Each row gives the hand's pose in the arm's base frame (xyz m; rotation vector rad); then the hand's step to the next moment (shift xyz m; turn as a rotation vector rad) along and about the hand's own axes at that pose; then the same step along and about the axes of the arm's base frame.
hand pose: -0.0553 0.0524 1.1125 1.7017 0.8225 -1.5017
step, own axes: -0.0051 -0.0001 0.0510 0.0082 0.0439 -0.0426
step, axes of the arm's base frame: -0.0282 -0.0428 0.0014 0.0606 0.0119 -0.0008
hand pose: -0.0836 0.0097 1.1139 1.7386 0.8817 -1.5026
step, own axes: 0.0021 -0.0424 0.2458 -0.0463 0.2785 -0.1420
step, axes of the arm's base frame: -0.1681 -0.1813 -0.0327 0.3040 -0.0377 0.0777
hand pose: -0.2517 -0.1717 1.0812 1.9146 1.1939 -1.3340
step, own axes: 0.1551 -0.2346 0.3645 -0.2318 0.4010 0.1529
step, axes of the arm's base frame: -0.3557 -0.1204 -0.2664 0.2493 -0.3996 0.1268
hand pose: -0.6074 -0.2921 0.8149 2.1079 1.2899 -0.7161
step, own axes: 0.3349 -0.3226 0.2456 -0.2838 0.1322 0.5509
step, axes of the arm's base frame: -0.1974 0.1542 -0.4624 -0.0747 -0.6071 -0.1654
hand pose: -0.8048 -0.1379 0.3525 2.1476 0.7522 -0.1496
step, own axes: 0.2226 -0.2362 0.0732 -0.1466 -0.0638 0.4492
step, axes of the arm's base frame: 0.0589 0.1597 -0.2859 -0.0886 -0.3748 -0.2811
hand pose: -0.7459 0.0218 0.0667 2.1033 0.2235 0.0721
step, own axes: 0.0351 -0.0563 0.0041 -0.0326 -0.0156 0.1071
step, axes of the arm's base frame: 0.0277 0.0314 -0.0516 -0.0188 -0.0887 -0.0675
